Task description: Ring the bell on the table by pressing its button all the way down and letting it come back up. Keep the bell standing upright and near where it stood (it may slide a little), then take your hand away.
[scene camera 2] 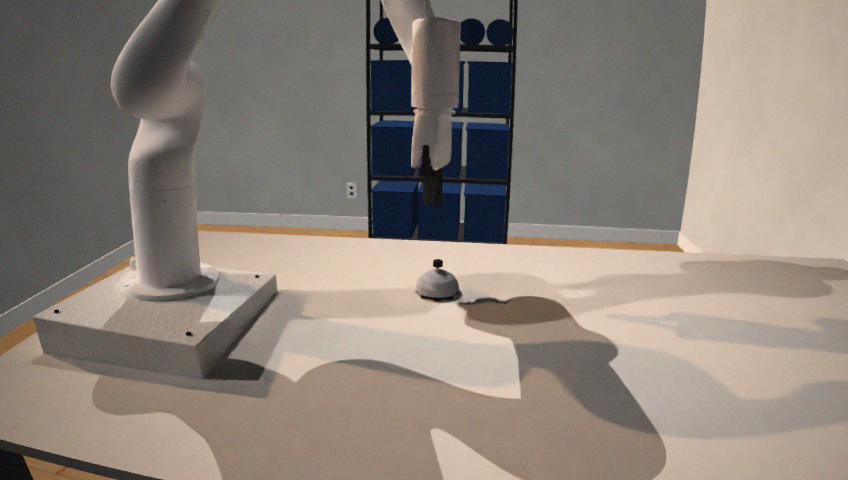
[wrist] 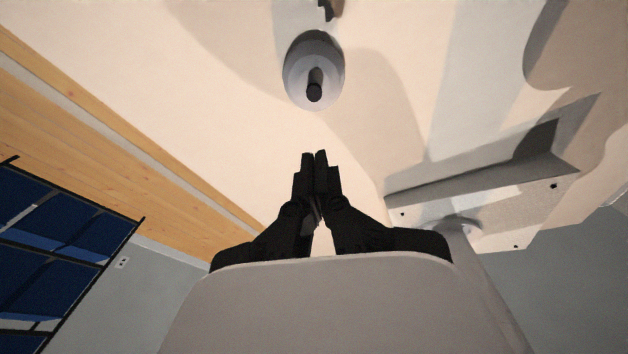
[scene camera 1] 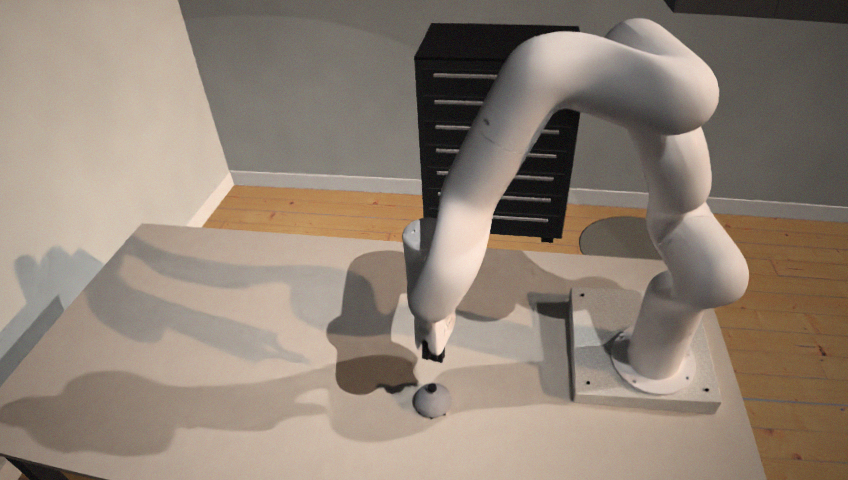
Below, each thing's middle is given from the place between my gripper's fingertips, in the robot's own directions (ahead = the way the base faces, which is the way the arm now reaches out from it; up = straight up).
Labels:
The grey domed bell (scene camera 2: 433,284) is 14 cm below my hand, 1 cm to the right of it and 1 cm ahead of it.

